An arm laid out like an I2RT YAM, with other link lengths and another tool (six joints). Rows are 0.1 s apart.
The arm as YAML. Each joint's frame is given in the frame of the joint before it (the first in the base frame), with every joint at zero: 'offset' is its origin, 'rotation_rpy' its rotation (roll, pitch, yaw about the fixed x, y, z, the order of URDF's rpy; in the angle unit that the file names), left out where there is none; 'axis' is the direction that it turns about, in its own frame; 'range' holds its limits. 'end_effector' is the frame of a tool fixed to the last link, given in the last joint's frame.
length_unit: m
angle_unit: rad
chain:
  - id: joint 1
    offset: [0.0, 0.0, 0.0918]
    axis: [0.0, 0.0, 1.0]
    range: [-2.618, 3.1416]
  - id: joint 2
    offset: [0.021, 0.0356, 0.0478]
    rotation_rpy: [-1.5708, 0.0, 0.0]
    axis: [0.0, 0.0, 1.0]
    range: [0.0, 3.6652]
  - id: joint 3
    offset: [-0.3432, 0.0, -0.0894]
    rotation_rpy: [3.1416, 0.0, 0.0]
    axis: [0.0, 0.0, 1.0]
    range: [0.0, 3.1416]
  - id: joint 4
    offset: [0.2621, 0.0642, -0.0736]
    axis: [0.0, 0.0, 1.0]
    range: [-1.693, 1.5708]
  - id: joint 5
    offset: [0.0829, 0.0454, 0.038]
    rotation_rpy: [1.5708, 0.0, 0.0]
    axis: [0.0, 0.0, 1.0]
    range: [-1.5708, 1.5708]
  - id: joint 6
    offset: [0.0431, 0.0, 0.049]
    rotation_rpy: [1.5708, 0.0, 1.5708]
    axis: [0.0, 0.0, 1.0]
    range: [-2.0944, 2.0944]
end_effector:
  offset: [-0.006, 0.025, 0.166]
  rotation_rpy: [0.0, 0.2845, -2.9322]
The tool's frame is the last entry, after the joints.
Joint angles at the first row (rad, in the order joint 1, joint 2, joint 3, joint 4, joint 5, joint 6):
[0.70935, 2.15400, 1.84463, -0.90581, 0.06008, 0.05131]
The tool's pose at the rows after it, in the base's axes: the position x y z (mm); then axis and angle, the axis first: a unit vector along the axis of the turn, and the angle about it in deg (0 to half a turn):
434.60, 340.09, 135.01, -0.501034, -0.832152, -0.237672, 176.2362
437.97, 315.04, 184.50, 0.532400, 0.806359, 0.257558, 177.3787
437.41, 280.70, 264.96, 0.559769, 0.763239, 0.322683, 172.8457
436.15, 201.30, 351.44, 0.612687, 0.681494, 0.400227, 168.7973
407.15, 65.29, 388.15, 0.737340, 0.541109, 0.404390, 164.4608
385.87, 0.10, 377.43, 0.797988, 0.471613, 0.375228, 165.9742
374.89, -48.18, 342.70, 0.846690, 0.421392, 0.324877, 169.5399
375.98, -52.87, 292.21, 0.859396, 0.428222, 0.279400, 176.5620
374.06, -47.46, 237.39, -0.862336, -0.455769, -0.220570, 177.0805
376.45, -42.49, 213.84, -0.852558, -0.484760, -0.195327, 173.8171
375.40, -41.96, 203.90, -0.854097, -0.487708, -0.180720, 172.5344
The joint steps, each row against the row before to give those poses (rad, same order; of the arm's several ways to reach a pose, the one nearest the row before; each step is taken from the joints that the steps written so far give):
[0.00000, -0.02253, 0.00034, -0.01220, 0.00763, 0.00305]
[-0.00114, -0.09801, 0.00004, -0.04159, 0.10682, 0.06943]
[-0.03511, -0.16175, 0.00000, -0.02518, 0.04348, 0.05988]
[-0.13655, -0.19113, 0.00000, -0.03168, -0.00839, 0.06830]
[-0.26398, -0.14685, 0.00000, -0.15295, -0.00075, 0.14306]
[-0.19416, -0.01526, -0.00075, -0.09271, -0.07744, 0.02212]
[-0.16483, 0.05035, -0.02177, -0.05949, -0.07059, -0.01528]
[-0.05225, 0.07743, -0.06752, 0.00190, -0.07858, -0.05683]
[0.00190, 0.09308, -0.06981, 0.00610, -0.02785, -0.06524]
[0.00878, 0.05838, -0.00992, 0.00001, -0.01602, -0.06217]
[0.00153, 0.02671, -0.00113, -0.00877, 0.00000, -0.00801]

